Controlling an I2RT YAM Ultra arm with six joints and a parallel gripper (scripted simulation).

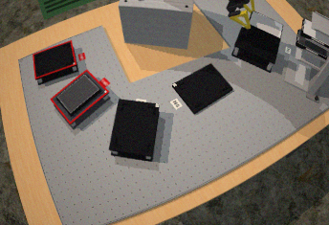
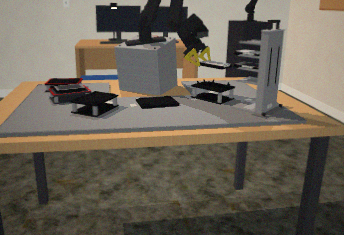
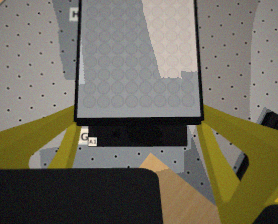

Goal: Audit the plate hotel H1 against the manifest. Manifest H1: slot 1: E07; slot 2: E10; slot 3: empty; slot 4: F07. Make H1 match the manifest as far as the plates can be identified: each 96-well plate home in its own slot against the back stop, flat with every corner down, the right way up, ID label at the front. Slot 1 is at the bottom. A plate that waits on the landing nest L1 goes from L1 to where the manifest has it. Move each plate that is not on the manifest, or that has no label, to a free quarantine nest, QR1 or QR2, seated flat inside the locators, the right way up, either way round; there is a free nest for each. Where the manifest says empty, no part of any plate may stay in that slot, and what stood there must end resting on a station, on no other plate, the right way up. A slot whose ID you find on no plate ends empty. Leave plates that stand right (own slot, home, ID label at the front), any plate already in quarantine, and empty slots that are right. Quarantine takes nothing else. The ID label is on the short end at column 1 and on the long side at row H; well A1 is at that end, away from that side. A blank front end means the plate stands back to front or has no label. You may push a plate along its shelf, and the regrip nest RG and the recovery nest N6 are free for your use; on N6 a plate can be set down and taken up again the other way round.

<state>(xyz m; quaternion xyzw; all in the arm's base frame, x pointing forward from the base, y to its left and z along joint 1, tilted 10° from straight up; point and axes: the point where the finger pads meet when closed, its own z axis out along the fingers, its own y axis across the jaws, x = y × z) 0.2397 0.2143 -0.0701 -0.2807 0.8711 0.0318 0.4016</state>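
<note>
My gripper is now 40 mm past the A1 mark, 40 mm to the right of it and 100 mm above it. Round my hand: pale grey 96-well plate: 210 mm ahead, 130 mm to the left, 70 mm above; black regrip nest RG: 50 mm ahead, 30 mm to the left, 100 mm below; RG tag: 60 mm behind, 70 mm to the left, 160 mm below.
</note>
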